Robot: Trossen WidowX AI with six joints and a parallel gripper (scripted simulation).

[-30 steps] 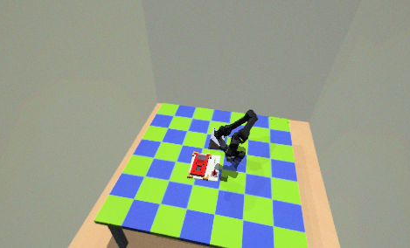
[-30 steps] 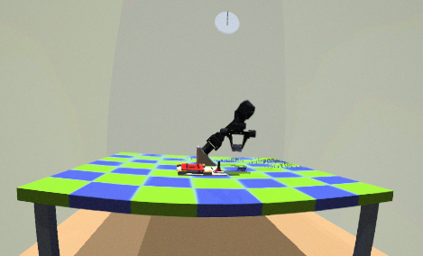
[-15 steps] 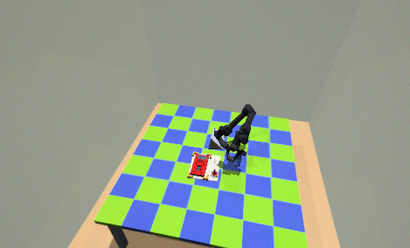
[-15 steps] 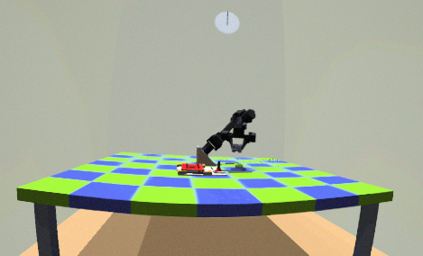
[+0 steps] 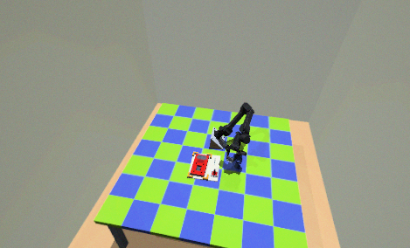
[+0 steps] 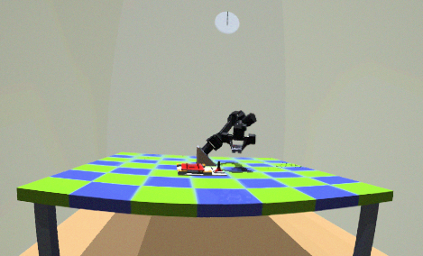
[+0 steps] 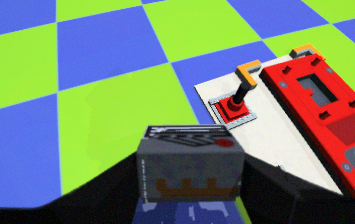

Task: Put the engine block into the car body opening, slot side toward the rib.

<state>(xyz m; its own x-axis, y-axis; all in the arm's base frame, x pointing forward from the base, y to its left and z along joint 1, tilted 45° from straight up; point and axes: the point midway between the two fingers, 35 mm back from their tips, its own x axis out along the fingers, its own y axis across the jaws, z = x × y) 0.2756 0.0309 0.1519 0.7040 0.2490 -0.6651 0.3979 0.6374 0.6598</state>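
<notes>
Right now the grey holder is 11 cm to the right of my gripper tip, 8 cm below it and 6 cm ahead of it. Also, from my gripper tip: white-and-grey base plate 20 cm to the right, 10 cm below; grey engine block right at my gripper tip.
</notes>
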